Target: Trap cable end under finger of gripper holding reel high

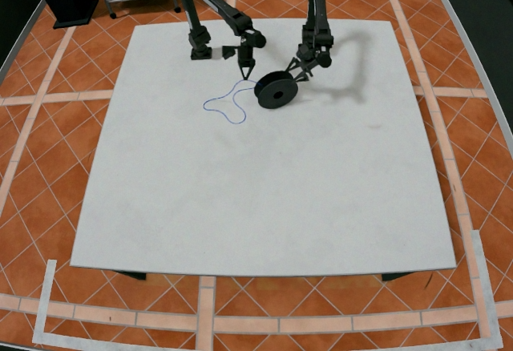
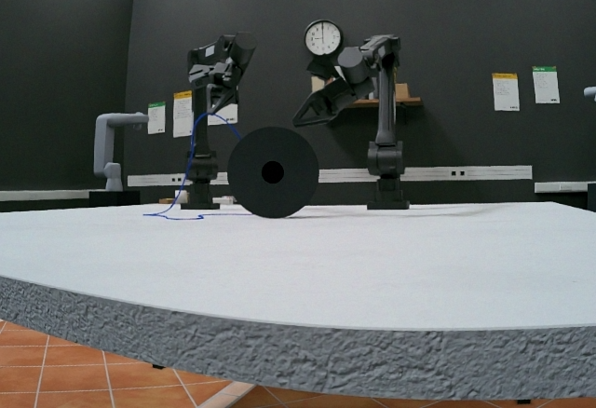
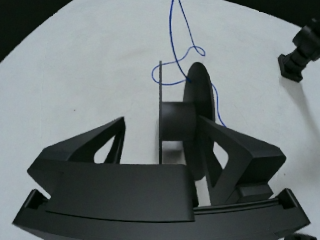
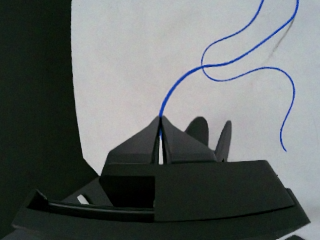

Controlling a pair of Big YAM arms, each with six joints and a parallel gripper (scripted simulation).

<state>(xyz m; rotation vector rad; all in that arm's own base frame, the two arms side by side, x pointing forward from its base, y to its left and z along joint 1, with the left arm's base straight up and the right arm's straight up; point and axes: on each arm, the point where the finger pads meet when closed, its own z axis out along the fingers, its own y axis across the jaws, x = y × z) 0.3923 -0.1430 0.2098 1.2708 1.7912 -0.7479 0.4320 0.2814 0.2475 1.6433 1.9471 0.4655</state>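
My left gripper is now 110 mm above the black reel, 60 mm to the left of it and 10 mm past it.
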